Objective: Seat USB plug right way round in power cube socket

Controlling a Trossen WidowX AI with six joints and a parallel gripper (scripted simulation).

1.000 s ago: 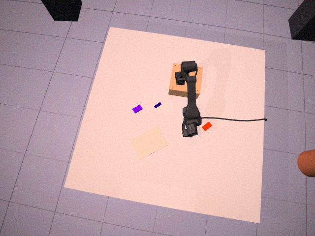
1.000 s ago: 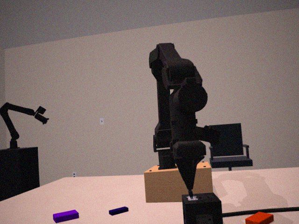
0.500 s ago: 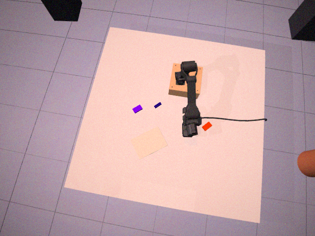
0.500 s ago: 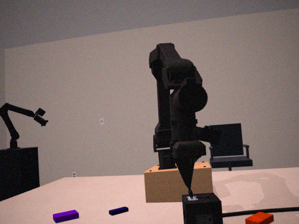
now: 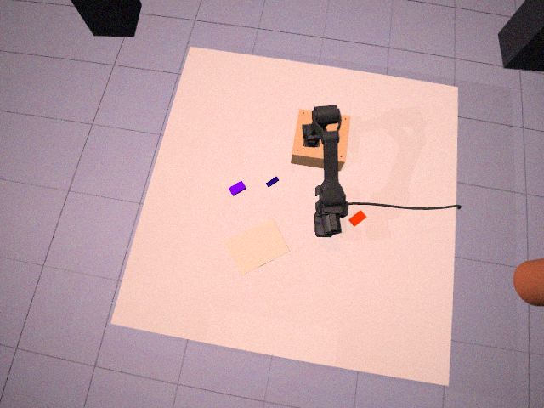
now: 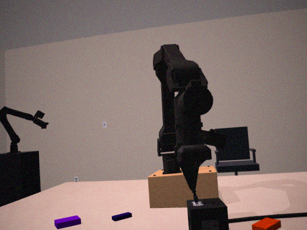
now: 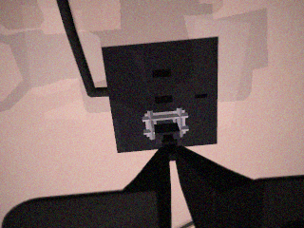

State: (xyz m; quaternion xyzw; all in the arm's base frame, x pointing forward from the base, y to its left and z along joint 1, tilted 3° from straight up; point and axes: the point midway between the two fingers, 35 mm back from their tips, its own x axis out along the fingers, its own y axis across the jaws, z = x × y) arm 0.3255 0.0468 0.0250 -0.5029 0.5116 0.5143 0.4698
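Right now my gripper tip is 10 mm to the right of the silver-framed socket and 40 mm above it. Also, from my gripper tip: dark USB plug: 10 mm below; then dark blue block: 160 mm behind, 200 mm to the right, 100 mm below; then orange block: 30 mm behind, 160 mm to the left, 100 mm below.
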